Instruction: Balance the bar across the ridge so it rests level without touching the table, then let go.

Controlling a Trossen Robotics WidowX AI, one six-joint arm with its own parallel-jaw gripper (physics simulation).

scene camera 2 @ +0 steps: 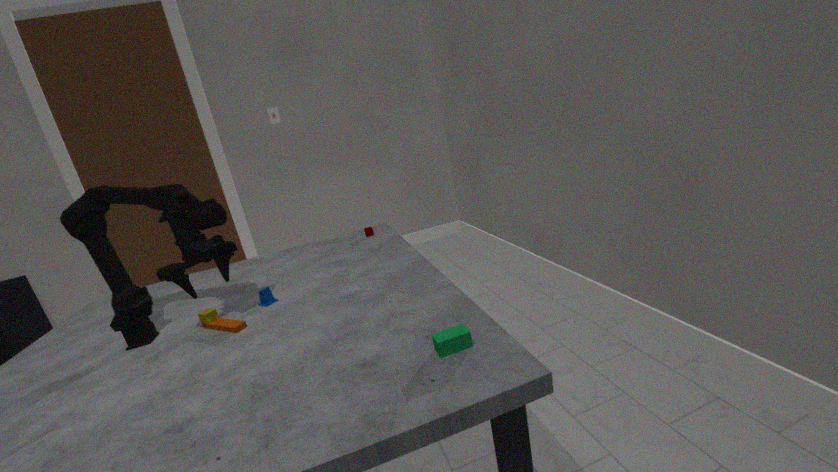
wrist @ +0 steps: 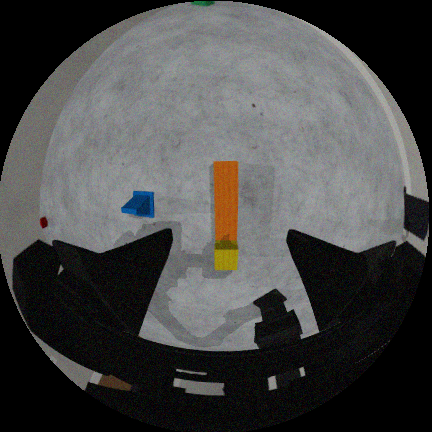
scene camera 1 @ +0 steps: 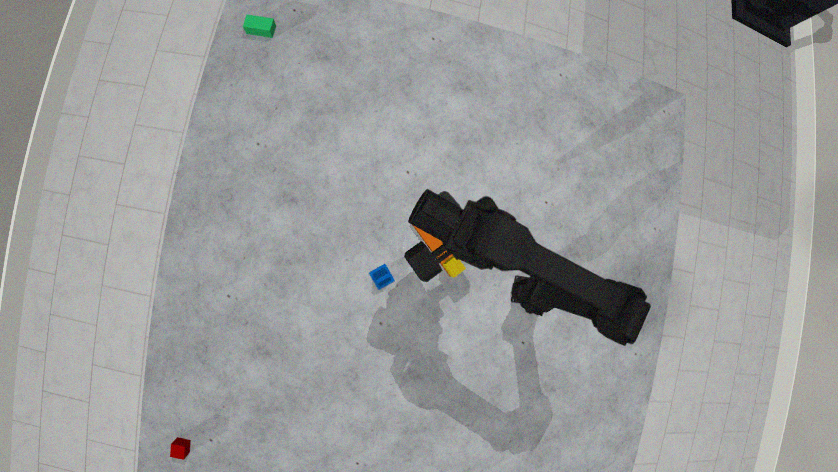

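Where they show: gripper, between the fingertips: (scene camera 2: 212,289) (wrist: 231,235); arm's base, origin of its link: (scene camera 2: 143,341) (wrist: 269,300) (scene camera 1: 525,290).
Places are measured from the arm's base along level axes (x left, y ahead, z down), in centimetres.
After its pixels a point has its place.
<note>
The orange bar (scene camera 1: 428,237) @(x -8.2, y 25.8, z -1.6 cm) (scene camera 2: 225,324) @(x -9.2, y 24.7, z -1.6 cm) (wrist: 226,200) @(x -8.4, y 25.0, z -1.6 cm) lies flat on the table (scene camera 1: 293,234) @(x -3.5, y 55.3, z 0.0 cm) (scene camera 2: 351,381) @(x -49.2, y 54.2, z 0.0 cm), with a yellow block (scene camera 1: 453,267) @(x -2.6, y 19.7, z -4.5 cm) (scene camera 2: 207,315) @(x -4.9, y 19.9, z -4.0 cm) (wrist: 226,259) @(x -3.0, y 19.3, z -4.5 cm) at one end. The small blue ridge (scene camera 1: 381,276) @(x 1.9, y 34.7, z -3.8 cm) (scene camera 2: 267,297) @(x 1.1, y 34.8, z -2.1 cm) (wrist: 145,204) @(x 1.0, y 33.4, z -1.7 cm) stands on the table beside the bar, apart from it. My gripper (scene camera 2: 211,289) @(x -8.1, y 24.5, z -11.6 cm) (wrist: 231,235) @(x -8.1, y 24.5, z -11.6 cm) is wide open and empty, above the table near the bar's yellow end. In the wrist view the bar shows between and beyond the fingertips. The arm hides part of the bar in the first scene view.
A green block (scene camera 1: 259,25) @(x -49.3, y 73.5, z -3.3 cm) (scene camera 2: 452,341) @(x -51.6, y 73.5, z -2.6 cm) (wrist: 203,3) lies near one table corner. A red cube (scene camera 1: 180,448) @(x 49.0, y 73.3, z -3.3 cm) (scene camera 2: 368,231) @(x 48.4, y 73.6, z -2.2 cm) (wrist: 44,222) @(x 48.6, y 72.4, z -1.6 cm) lies near another edge. A dark object (scene camera 1: 774,23) (scene camera 2: 20,316) (wrist: 416,215) stands beyond the table on the arm's base side.
</note>
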